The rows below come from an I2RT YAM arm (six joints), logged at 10 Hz.
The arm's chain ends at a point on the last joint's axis. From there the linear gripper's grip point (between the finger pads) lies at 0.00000 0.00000 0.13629 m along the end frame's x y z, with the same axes.
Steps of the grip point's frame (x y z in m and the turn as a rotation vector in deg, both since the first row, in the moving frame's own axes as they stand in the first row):
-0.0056, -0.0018, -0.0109, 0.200, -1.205, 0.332
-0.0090, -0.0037, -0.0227, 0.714, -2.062, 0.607
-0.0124, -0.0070, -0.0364, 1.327, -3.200, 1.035
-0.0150, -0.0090, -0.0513, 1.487, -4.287, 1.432
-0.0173, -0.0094, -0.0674, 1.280, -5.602, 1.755
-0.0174, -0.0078, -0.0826, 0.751, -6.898, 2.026
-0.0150, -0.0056, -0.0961, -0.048, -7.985, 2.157
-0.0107, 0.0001, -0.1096, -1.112, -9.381, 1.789
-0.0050, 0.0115, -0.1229, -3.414, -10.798, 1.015
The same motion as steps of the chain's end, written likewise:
-0.0027, -0.0013, -0.0109, 0.200, -1.205, 0.332
-0.0041, -0.0020, -0.0226, 0.714, -2.062, 0.607
-0.0048, -0.0038, -0.0362, 1.327, -3.200, 1.035
-0.0049, -0.0053, -0.0509, 1.487, -4.287, 1.432
-0.0040, -0.0062, -0.0667, 1.280, -5.602, 1.755
-0.0011, -0.0057, -0.0816, 0.751, -6.898, 2.026
0.0039, -0.0054, -0.0948, -0.048, -7.985, 2.157
0.0116, -0.0022, -0.1078, -1.112, -9.381, 1.789
0.0206, 0.0037, -0.1202, -3.414, -10.798, 1.015

